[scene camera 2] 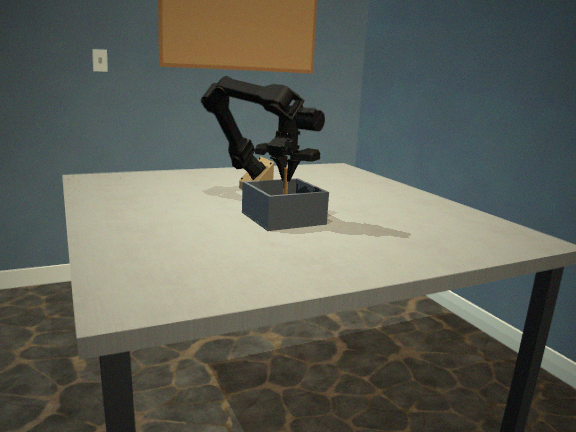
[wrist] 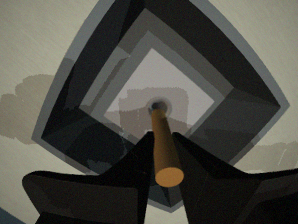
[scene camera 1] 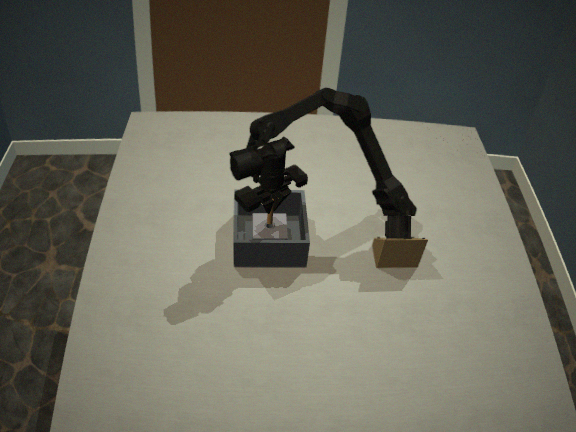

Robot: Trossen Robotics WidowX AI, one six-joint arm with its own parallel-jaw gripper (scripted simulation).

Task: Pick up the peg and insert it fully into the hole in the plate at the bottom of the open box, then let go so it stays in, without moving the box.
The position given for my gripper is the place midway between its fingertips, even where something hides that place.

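Observation:
My gripper (scene camera 1: 270, 211), a box (scene camera 1: 291, 253). Gripper (scene camera 2: 285, 181), box (scene camera 2: 305, 205). Gripper (wrist: 162, 137), box (wrist: 208, 49), a peg (wrist: 168, 172).

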